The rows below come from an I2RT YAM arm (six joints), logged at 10 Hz.
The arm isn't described. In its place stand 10 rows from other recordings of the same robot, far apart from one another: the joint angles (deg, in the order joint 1, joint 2, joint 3, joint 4, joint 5, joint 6), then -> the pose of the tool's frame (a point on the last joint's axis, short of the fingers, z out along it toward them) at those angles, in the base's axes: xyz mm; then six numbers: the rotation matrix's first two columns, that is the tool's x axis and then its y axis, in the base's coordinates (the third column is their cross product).
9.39 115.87 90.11 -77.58 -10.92 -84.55 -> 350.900, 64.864, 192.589, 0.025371, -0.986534, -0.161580, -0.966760, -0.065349, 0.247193
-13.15 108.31 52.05 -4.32 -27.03 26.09 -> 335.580, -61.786, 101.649, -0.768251, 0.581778, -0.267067, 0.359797, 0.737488, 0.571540
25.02 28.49 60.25 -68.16 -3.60 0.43 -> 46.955, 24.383, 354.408, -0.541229, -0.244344, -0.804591, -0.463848, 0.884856, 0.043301
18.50 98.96 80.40 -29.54 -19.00 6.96 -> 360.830, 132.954, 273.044, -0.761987, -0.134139, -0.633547, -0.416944, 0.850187, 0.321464
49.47 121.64 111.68 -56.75 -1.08 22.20 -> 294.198, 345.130, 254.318, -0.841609, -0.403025, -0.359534, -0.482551, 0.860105, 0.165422
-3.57 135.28 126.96 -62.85 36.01 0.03 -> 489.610, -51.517, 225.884, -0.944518, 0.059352, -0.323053, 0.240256, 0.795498, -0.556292
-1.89 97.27 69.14 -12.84 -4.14 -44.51 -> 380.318, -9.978, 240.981, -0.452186, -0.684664, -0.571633, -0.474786, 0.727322, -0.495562
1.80 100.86 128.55 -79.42 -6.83 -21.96 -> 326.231, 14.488, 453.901, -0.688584, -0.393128, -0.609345, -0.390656, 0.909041, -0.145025
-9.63 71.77 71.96 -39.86 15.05 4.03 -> 260.344, -53.550, 355.878, -0.602611, 0.171087, -0.779480, 0.401946, 0.908880, -0.111253
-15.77 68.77 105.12 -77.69 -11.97 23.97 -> 163.559, -38.518, 481.242, -0.533713, 0.563692, -0.630398, 0.364251, 0.825985, 0.430198
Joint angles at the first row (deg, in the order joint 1, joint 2, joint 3, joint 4, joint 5, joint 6):
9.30 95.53 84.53 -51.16 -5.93 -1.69
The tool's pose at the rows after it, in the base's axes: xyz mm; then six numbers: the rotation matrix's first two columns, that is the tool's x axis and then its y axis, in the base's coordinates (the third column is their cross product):
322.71, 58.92, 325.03, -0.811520, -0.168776, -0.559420, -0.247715, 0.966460, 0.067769
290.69, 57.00, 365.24, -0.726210, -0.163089, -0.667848, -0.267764, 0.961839, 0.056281
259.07, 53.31, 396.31, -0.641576, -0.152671, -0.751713, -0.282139, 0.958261, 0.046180
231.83, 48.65, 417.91, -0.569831, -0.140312, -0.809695, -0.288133, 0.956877, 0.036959
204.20, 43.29, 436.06, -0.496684, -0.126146, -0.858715, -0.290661, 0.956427, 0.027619
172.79, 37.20, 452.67, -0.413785, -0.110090, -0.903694, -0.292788, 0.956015, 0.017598
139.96, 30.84, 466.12, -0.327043, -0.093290, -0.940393, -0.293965, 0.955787, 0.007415
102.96, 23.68, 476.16, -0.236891, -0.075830, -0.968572, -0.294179, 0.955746, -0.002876
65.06, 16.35, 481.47, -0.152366, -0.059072, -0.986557, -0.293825, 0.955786, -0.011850
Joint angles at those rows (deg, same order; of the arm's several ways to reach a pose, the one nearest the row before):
9.72 89.51 84.51 -51.13 -5.82 -1.69
10.39 81.65 84.51 -51.11 -5.85 -1.69
10.83 74.85 84.53 -51.09 -5.93 -1.69
10.96 69.47 84.53 -51.13 -5.93 -1.69
10.96 64.34 84.53 -51.16 -5.91 -1.69
10.96 58.81 84.53 -51.20 -5.91 -1.69
10.96 53.28 84.53 -51.24 -5.91 -1.69
10.96 47.29 84.53 -51.72 -5.91 -1.69
10.96 41.32 84.58 -52.69 -5.93 -1.67

